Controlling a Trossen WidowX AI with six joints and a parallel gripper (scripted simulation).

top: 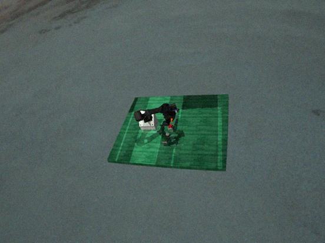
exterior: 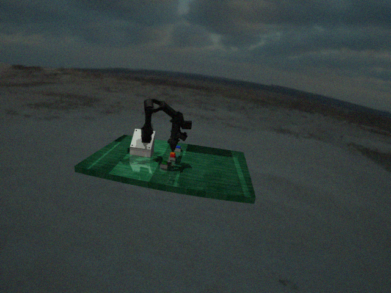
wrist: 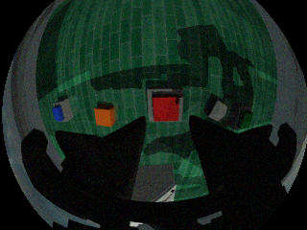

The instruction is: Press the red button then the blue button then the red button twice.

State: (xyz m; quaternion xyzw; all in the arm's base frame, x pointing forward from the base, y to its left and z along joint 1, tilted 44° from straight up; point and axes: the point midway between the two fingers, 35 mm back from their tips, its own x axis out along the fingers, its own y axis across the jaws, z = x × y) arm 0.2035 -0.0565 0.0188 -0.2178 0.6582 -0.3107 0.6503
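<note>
My gripper tip is 4 cm above the red button. From my gripper tip the other things lie so: grey block 2 cm behind, 9 cm to the right, 6 cm below; then green button 4 cm behind, 16 cm to the right, 4 cm below; then blue button 2 cm ahead, 23 cm to the left, 4 cm below.
</note>
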